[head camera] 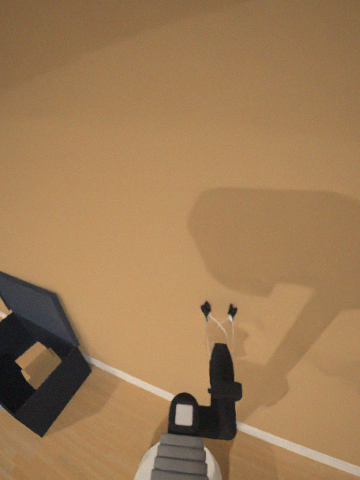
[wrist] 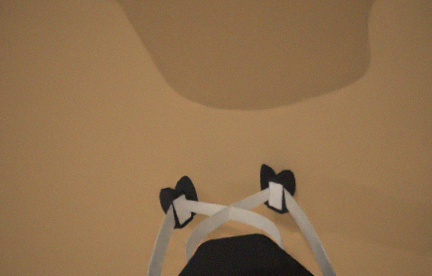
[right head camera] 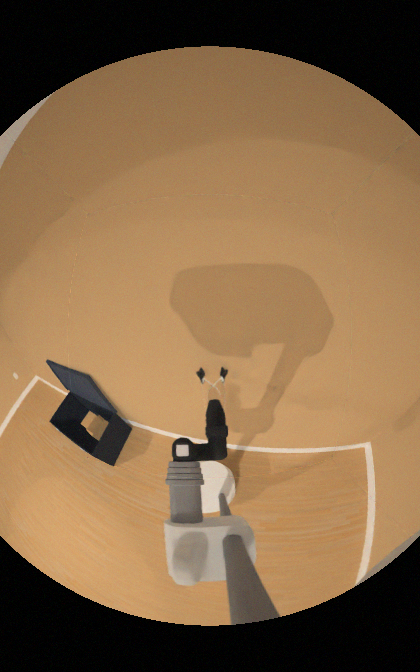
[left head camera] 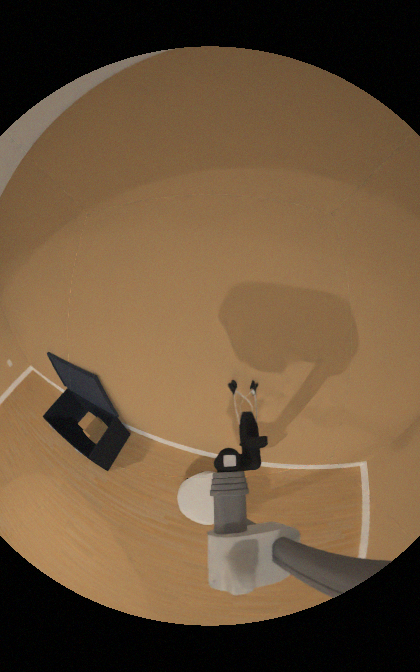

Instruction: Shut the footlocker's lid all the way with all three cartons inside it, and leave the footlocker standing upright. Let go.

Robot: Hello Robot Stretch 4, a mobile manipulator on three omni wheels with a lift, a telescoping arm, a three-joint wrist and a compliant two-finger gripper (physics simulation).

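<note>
The dark blue footlocker point(head camera: 56, 392) point(left head camera: 111, 446) point(right head camera: 114, 440) stands upright on the floor at the lower left in the three head views. Its lid point(head camera: 37, 307) point(left head camera: 85, 387) point(right head camera: 82, 389) is open, tilted up on the wall side. Tan cartons point(head camera: 40, 364) point(left head camera: 93, 426) point(right head camera: 95, 425) lie inside, close together; I cannot tell their number. My gripper point(head camera: 219, 310) point(left head camera: 243, 386) point(right head camera: 212, 374) point(wrist: 224, 185) is open and empty, well to the right of the footlocker and apart from it. The footlocker does not show in the wrist view.
A tan wall point(head camera: 125, 200) point(left head camera: 175, 250) point(right head camera: 150, 225) point(wrist: 75, 100) stands in front of me, with a white baseboard point(head camera: 130, 379) point(left head camera: 170, 445) point(right head camera: 160, 430) running behind the footlocker and under my arm. The wood floor point(head camera: 115, 430) point(left head camera: 150, 525) point(right head camera: 120, 520) lies on my side. A wall corner shows at the right in both side head views.
</note>
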